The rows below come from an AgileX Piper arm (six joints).
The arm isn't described. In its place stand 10 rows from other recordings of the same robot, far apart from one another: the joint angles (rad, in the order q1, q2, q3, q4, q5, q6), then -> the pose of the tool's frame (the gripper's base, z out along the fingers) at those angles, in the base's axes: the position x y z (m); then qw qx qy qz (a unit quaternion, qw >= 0).
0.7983 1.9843 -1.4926 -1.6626 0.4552 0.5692 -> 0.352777 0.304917 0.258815 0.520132 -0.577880 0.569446 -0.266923
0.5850 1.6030 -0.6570 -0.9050 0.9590 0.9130 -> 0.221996 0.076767 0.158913 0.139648 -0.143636 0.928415 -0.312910
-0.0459 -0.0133 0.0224 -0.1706 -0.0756 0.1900 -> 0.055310 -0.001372 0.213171 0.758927 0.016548 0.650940 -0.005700
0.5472 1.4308 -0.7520 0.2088 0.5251 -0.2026 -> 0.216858 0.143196 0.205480 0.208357 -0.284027 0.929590 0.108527
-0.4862 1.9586 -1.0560 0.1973 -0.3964 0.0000 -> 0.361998 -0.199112 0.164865 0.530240 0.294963 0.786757 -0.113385
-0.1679 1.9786 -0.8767 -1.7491 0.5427 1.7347 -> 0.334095 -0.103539 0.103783 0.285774 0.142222 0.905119 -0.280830
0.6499 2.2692 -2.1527 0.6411 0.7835 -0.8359 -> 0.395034 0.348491 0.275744 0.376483 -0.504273 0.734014 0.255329
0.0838 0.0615 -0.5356 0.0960 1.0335 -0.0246 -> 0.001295 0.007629 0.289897 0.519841 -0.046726 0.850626 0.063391
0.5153 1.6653 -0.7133 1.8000 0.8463 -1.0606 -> 0.224354 0.203325 0.188100 0.105809 -0.045322 0.833619 0.540212
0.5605 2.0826 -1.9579 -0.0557 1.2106 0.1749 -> 0.385560 0.236398 0.276701 0.159667 -0.194445 0.967294 0.032254
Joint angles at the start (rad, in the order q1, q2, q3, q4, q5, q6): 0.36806 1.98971 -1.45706 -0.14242 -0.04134 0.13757
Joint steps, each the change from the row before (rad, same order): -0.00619 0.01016 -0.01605 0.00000 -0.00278 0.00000; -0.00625 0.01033 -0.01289 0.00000 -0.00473 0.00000; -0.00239 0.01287 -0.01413 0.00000 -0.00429 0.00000; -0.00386 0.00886 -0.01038 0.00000 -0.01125 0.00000; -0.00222 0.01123 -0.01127 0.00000 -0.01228 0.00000; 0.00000 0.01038 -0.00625 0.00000 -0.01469 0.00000; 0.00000 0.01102 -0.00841 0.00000 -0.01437 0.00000; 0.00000 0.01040 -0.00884 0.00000 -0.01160 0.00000; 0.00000 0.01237 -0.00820 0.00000 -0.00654 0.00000; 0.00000 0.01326 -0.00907 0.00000 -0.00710 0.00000; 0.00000 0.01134 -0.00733 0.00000 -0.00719 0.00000; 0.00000 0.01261 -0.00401 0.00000 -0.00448 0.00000
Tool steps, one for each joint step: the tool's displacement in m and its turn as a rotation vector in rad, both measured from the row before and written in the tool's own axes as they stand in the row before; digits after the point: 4 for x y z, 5 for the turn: -0.0018 -0.0029 0.0028 0.00535 -0.00863 0.00238; -0.0008 -0.0029 0.0028 0.00514 -0.00723 0.00237; -0.0001 -0.0011 0.0036 0.00163 -0.00551 0.00089; -0.0010 -0.0017 0.0024 0.00205 -0.01266 0.00141; -0.0004 -0.0009 0.0031 0.00039 -0.01220 0.00079; 0.0008 0.0002 0.0029 -0.00203 -0.01042 0.00005; 0.0005 0.0001 0.0030 -0.00198 -0.01162 0.00004; 0.0004 0.0001 0.0028 -0.00160 -0.00993 0.00002; 0.0019 0.0000 0.0033 -0.00091 -0.00231 0.00007; 0.0020 0.0000 0.0035 -0.00099 -0.00284 0.00008; 0.0018 0.0000 0.0030 -0.00100 -0.00311 0.00008; 0.0038 0.0000 0.0032 -0.00064 0.00416 0.00017
